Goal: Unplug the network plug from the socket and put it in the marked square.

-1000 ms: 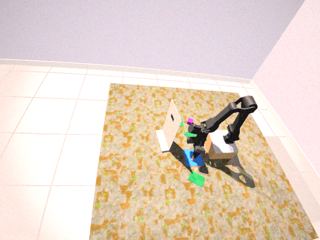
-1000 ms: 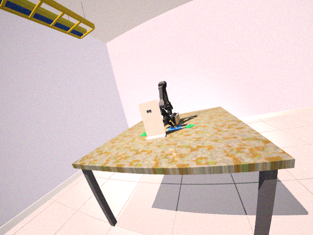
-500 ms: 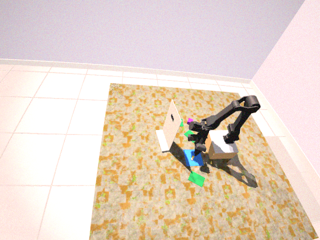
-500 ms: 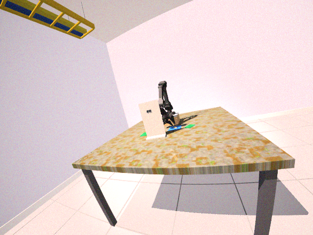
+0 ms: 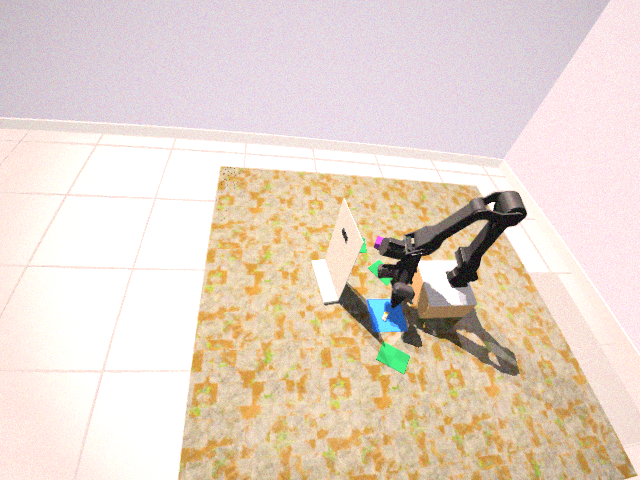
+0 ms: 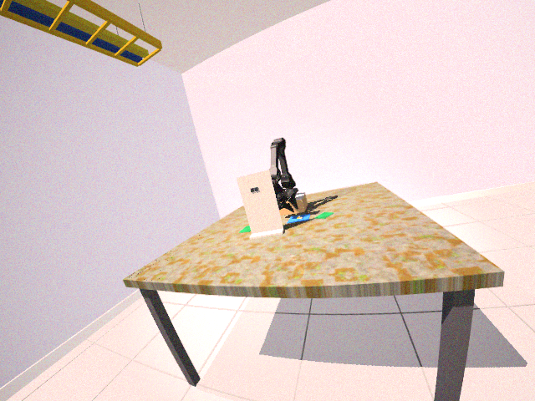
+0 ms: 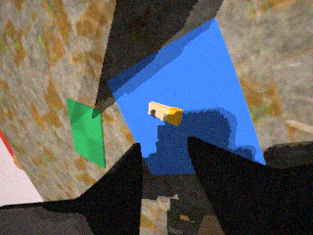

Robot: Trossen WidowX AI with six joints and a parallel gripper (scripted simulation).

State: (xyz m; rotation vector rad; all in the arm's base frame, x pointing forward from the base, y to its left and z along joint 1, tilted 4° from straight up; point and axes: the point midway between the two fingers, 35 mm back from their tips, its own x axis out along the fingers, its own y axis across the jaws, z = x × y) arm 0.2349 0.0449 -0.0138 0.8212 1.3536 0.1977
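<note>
Right now my gripper tip is 2 cm short of the yellowish plug, 2 cm to the right of it and 4 cm above it. From my gripper tip the other things lie so: blue marked square (1 cm ahead, 1 cm to the left, 5 cm below); cream panel (18 cm ahead, 14 cm to the right, 10 cm above).
</note>
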